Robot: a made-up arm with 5 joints. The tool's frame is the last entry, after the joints.
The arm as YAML. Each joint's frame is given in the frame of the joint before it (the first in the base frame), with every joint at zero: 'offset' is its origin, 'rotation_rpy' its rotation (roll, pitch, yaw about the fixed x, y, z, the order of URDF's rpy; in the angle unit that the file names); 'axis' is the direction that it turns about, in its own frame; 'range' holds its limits. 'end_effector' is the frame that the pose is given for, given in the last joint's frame.
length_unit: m
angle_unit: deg
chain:
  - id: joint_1
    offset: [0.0, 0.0, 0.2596]
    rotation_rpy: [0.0, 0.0, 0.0]
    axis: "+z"
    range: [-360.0, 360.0]
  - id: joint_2
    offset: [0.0, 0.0, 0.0]
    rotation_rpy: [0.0, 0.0, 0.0]
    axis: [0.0, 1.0, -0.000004]
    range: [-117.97, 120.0]
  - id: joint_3
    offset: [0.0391, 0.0, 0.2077]
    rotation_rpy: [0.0, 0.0, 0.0]
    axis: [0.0, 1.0, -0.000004]
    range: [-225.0, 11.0]
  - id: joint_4
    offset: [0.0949, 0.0, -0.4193]
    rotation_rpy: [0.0, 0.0, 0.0]
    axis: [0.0, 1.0, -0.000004]
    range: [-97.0, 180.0]
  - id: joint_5
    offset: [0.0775, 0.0, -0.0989]
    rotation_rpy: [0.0, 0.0, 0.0]
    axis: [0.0, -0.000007, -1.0]
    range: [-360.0, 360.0]
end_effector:
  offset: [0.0, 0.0, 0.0]
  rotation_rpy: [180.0, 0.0, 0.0]
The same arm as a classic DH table. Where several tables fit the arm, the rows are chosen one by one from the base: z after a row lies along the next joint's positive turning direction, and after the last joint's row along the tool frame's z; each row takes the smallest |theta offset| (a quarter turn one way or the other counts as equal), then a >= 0, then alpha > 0; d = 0 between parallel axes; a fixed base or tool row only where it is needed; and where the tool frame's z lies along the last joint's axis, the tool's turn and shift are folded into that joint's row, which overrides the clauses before.
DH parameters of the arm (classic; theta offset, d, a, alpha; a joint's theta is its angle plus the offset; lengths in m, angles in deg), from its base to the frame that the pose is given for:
joint_1: 0 0.2596 0 -90
joint_2: -79.34 0 0.2113 0
joint_3: -23.41 0 -0.4299 0
joint_4: -77.25 0 -0.0775 90
joint_5: 180 0.0989 0 0
Joint limits (deg, base to tool): -360..360 -117.97..120 -225..11 -97..180 -360..360

